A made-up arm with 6 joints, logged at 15 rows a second.
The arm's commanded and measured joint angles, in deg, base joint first. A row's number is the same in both.
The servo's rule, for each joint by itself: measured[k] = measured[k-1] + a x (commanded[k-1-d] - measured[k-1]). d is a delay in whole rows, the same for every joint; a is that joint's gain. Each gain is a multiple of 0.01, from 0.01 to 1. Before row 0 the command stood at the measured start. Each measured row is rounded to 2 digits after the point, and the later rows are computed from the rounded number. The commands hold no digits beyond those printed.
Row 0, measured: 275.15, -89.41, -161.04, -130.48, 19.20, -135.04
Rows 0 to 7, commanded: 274.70, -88.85, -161.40, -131.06, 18.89, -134.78; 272.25, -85.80, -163.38, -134.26, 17.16, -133.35; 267.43, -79.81, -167.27, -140.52, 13.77, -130.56; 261.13, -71.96, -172.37, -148.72, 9.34, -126.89; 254.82, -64.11, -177.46, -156.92, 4.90, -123.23; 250.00, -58.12, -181.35, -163.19, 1.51, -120.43; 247.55, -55.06, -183.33, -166.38, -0.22, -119.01; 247.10, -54.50, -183.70, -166.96, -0.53, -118.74
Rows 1 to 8, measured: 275.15, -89.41, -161.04, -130.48, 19.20, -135.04; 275.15, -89.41, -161.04, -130.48, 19.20, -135.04; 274.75, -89.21, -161.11, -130.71, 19.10, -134.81; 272.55, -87.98, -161.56, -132.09, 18.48, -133.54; 268.04, -85.04, -162.70, -135.38, 16.97, -130.95; 261.96, -80.33, -164.63, -140.58, 14.53, -127.42; 255.68, -74.49, -167.20, -146.95, 11.45, -123.77; 250.68, -68.60, -170.03, -153.28, 8.27, -120.86
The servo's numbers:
d 2
a 0.88 0.36 0.20 0.39 0.32 0.87

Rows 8 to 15, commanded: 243.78, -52.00, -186.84, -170.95, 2.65, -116.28; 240.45, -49.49, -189.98, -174.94, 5.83, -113.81; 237.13, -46.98, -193.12, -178.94, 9.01, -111.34; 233.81, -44.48, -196.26, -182.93, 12.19, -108.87; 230.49, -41.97, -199.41, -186.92, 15.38, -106.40; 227.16, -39.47, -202.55, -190.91, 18.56, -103.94; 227.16, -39.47, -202.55, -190.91, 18.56, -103.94; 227.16, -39.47, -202.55, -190.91, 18.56, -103.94
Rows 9 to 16, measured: 247.93, -63.73, -172.69, -158.39, 5.55, -119.25; 247.20, -60.41, -174.89, -161.73, 3.60, -118.81; 244.19, -57.38, -177.28, -165.33, 3.30, -116.61; 240.90, -54.54, -179.82, -169.08, 4.11, -114.17; 237.58, -51.82, -182.48, -172.93, 5.68, -111.71; 234.26, -49.18, -185.24, -176.83, 7.76, -109.24; 230.94, -46.58, -188.07, -180.77, 10.20, -106.77; 227.61, -44.02, -190.97, -184.72, 12.88, -104.31
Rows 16 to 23, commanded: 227.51, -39.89, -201.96, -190.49, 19.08, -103.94; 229.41, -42.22, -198.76, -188.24, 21.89, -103.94; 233.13, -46.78, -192.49, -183.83, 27.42, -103.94; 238.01, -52.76, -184.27, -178.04, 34.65, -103.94; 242.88, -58.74, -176.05, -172.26, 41.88, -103.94; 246.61, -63.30, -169.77, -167.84, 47.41, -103.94; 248.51, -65.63, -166.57, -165.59, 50.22, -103.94; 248.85, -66.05, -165.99, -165.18, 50.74, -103.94
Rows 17 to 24, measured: 227.21, -42.38, -193.29, -187.13, 14.70, -103.99; 227.17, -41.33, -195.14, -188.60, 15.94, -103.95; 227.47, -40.81, -196.50, -189.34, 16.94, -103.94; 229.18, -41.32, -196.95, -188.91, 18.52, -103.94; 232.66, -43.29, -196.06, -186.93, 21.37, -103.94; 237.37, -46.70, -193.70, -183.46, 25.62, -103.94; 242.22, -51.03, -190.17, -179.09, 30.82, -103.94; 246.08, -55.45, -186.09, -174.70, 36.13, -103.94
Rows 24 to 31, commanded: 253.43, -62.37, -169.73, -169.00, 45.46, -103.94; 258.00, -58.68, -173.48, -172.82, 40.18, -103.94; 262.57, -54.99, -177.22, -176.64, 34.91, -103.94; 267.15, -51.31, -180.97, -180.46, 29.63, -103.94; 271.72, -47.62, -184.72, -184.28, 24.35, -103.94; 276.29, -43.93, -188.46, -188.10, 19.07, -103.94; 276.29, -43.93, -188.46, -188.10, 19.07, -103.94; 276.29, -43.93, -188.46, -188.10, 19.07, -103.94
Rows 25 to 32, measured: 248.22, -59.11, -182.19, -171.15, 40.64, -103.94; 248.77, -61.61, -178.95, -168.82, 43.87, -103.94; 252.87, -61.88, -177.11, -168.89, 44.38, -103.94; 257.38, -60.73, -176.38, -170.42, 43.04, -103.94; 261.95, -58.66, -176.55, -172.85, 40.44, -103.94; 266.53, -56.01, -177.43, -175.82, 36.98, -103.94; 271.10, -52.99, -178.89, -179.12, 32.94, -103.94; 275.67, -49.73, -180.80, -182.62, 28.50, -103.94
